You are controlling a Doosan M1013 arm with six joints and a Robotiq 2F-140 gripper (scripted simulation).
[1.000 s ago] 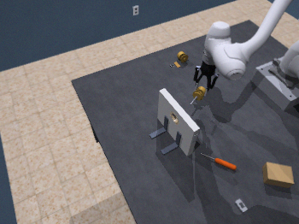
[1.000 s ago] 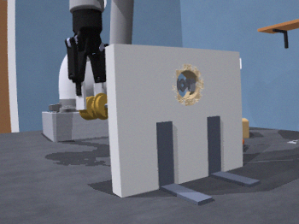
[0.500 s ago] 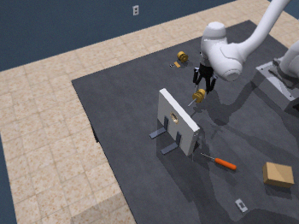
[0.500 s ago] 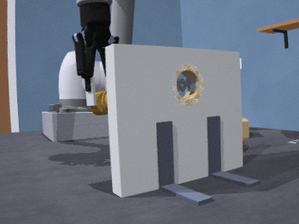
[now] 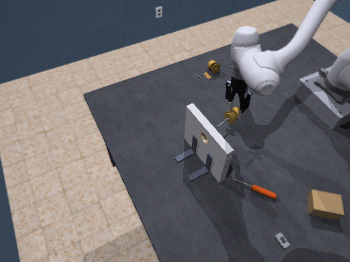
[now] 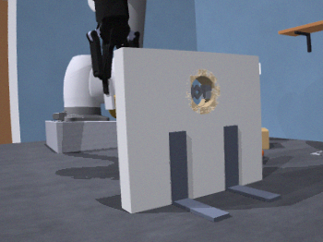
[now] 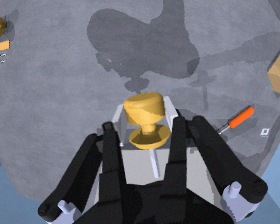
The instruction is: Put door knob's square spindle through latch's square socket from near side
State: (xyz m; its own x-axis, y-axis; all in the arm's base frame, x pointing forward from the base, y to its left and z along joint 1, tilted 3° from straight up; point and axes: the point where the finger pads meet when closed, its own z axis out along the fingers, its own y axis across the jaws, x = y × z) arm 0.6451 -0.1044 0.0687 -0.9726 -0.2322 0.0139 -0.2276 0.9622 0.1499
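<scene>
Now: the white wooden panel 210 mm ahead of my hand, 60 mm to the left of it and 40 mm below it. Also, from my hand: brass piece (150 mm behind, 430 mm to the right, 190 mm below); orange-handled screwdriver (100 mm ahead, 310 mm to the left, 180 mm below); cardboard box (100 mm behind, 530 mm to the left, 160 mm below).
</scene>
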